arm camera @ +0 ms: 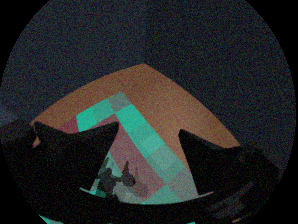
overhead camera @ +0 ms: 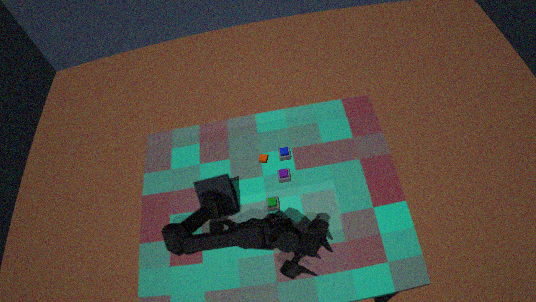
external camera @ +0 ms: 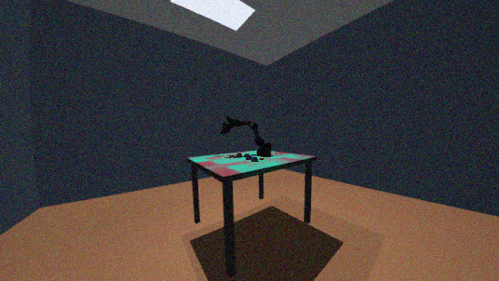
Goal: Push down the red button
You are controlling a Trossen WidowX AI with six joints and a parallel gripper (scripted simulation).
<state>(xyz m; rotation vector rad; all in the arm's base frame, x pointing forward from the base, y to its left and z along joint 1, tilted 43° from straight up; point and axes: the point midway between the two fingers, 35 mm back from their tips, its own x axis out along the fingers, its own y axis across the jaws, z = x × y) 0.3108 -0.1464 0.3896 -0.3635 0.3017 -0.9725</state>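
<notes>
Right now the red button is 240 mm to the left of my gripper tip, 230 mm below it and 80 mm behind it. The rest, counted from my gripper tip: green button: 340 mm to the left, 230 mm below, 110 mm behind; then blue button: 560 mm to the left, 230 mm below; then purple button: 450 mm to the left, 230 mm below, 30 mm behind.
</notes>
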